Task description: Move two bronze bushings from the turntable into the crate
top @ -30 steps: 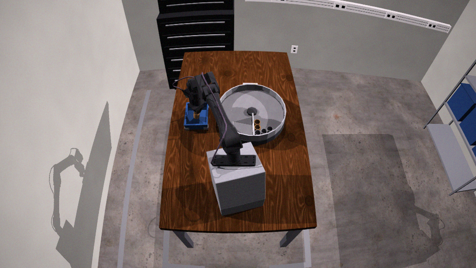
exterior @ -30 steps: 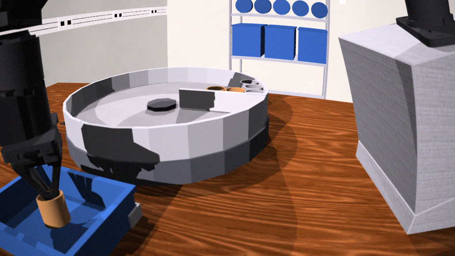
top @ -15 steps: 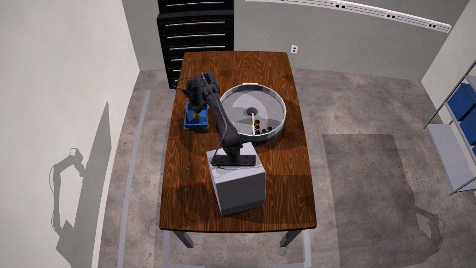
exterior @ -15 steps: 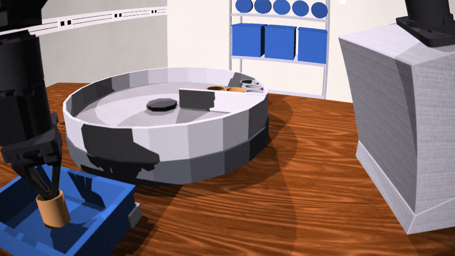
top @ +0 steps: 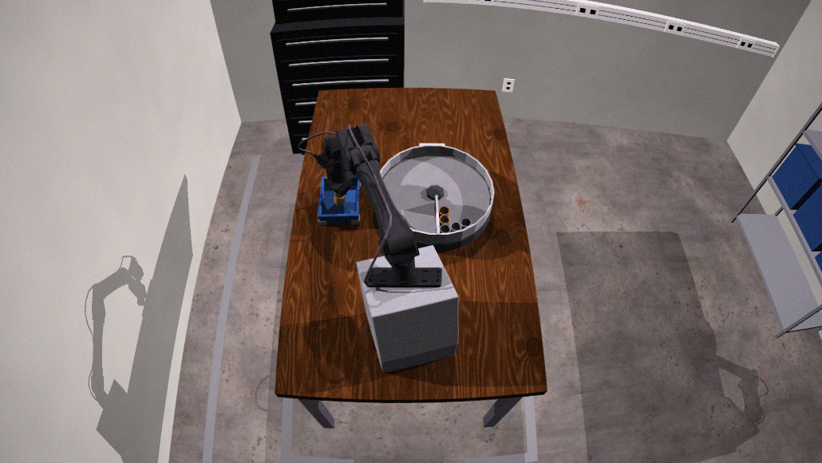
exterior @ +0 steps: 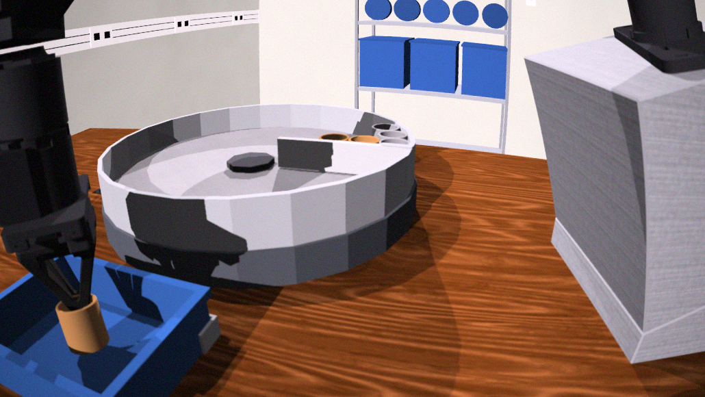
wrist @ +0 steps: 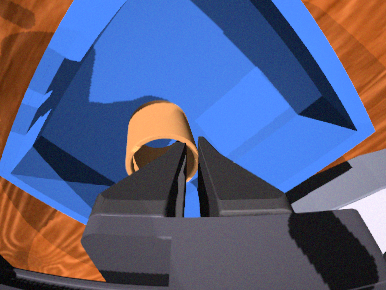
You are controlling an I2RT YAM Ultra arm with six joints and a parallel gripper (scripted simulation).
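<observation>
The blue crate is 20 mm below my hand, 10 mm to the left of it and 10 mm behind it. From my hand the other things lie so: grey turntable: 330 mm to the right, 30 mm ahead, 10 mm above.
</observation>
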